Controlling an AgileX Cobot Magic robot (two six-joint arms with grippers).
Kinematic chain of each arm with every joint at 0, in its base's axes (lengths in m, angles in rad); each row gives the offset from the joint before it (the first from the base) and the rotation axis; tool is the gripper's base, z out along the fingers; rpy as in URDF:
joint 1: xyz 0 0 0.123 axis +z
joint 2: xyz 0 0 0 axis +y
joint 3: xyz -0.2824 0 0.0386 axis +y
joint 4: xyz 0.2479 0 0.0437 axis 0.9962 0 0.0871
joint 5: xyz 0 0 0 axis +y
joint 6: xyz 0.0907 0 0.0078 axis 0.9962 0 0.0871
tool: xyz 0 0 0 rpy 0 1.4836 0
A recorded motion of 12 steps. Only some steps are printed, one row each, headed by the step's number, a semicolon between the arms.
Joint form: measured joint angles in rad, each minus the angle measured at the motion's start. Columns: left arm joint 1, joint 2, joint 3, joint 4, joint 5, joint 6; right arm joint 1, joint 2, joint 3, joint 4, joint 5, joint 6.
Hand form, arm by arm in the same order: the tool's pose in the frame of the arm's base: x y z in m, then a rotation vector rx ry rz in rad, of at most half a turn. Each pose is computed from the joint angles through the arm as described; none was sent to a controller.
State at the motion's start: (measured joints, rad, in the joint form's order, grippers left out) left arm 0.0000 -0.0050 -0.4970 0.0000 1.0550 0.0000; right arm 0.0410 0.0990 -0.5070 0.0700 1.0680 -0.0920
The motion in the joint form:
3: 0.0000 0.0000 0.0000 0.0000 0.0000 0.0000; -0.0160 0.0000 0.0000 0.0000 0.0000 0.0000
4: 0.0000 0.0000 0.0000 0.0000 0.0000 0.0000; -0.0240 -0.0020 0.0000 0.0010 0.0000 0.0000
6: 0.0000 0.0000 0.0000 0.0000 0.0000 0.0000; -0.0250 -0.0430 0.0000 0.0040 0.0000 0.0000
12: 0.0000 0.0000 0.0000 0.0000 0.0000 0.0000; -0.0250 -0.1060 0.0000 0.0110 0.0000 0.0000
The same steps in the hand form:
3: -0.0050 0.0000 0.2768 0.0000 2.0366 0.0000; 0.0092 0.0058 0.2785 -0.1249 2.1381 0.0463
4: -0.0050 0.0000 0.2768 0.0000 2.0366 0.0000; 0.0089 0.0058 0.2785 -0.1163 2.1364 0.0427
6: -0.0050 0.0000 0.2768 0.0000 2.0366 0.0000; 0.0026 0.0059 0.2788 -0.1148 2.0954 0.0438
12: -0.0050 0.0000 0.2768 0.0000 2.0366 0.0000; -0.0073 0.0063 0.2787 -0.1146 2.0321 0.0491

